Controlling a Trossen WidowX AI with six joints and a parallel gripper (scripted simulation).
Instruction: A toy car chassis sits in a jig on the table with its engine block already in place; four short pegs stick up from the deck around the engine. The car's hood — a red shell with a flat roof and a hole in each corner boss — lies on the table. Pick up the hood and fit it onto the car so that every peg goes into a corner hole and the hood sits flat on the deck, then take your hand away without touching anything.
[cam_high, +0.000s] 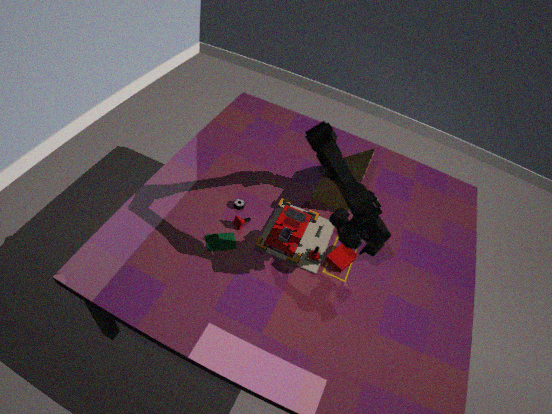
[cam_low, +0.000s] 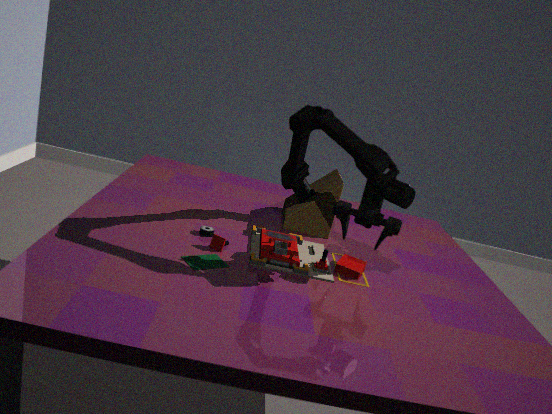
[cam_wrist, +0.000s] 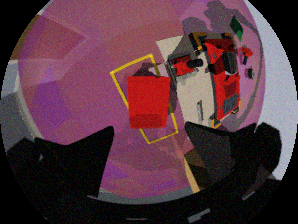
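My gripper tip is now 6 cm above the red hood, 1 cm to the left of it and 1 cm short of it. The rest, counted from my gripper tip: flat green tile 41 cm to the right, 14 cm ahead, 8 cm below; engine block 21 cm to the right, 6 cm below, 3 cm ahead; dark wheel 42 cm to the right, 7 cm below, 4 cm behind.
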